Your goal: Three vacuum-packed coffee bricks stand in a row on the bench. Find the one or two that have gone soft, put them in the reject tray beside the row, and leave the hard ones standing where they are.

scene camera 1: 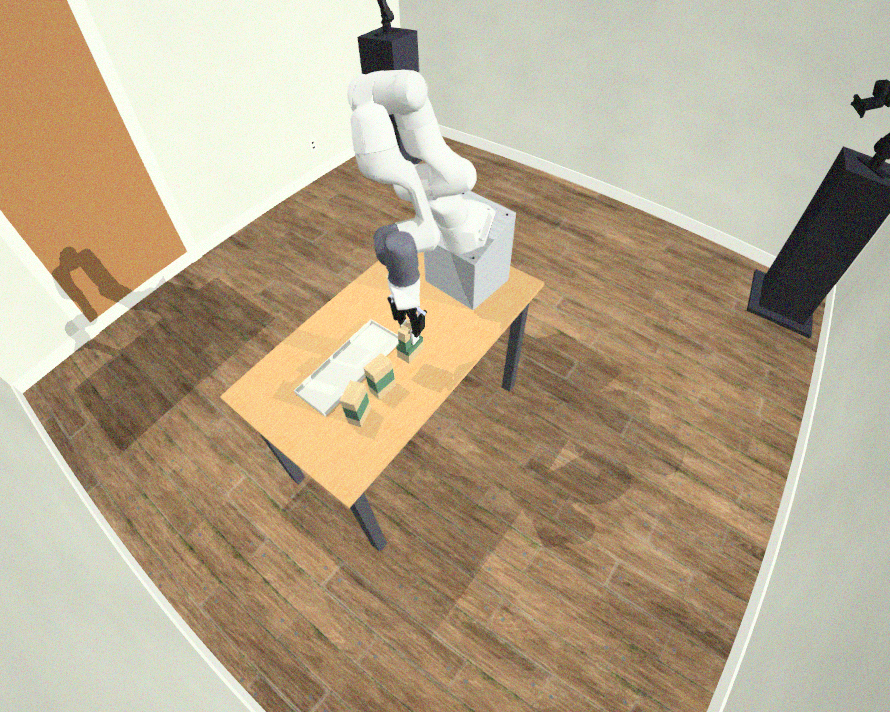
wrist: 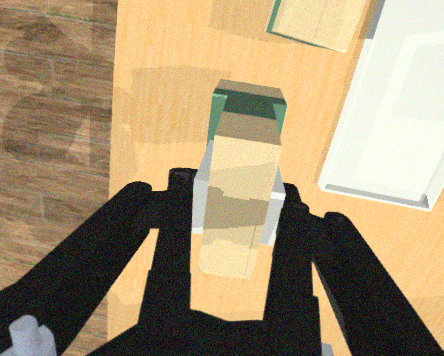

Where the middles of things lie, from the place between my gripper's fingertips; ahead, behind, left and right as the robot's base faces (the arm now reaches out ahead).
Labels:
My hand is 11 cm short of the white reject tray (scene camera 1: 323, 389), 20 cm to the left of it and 16 cm above it.

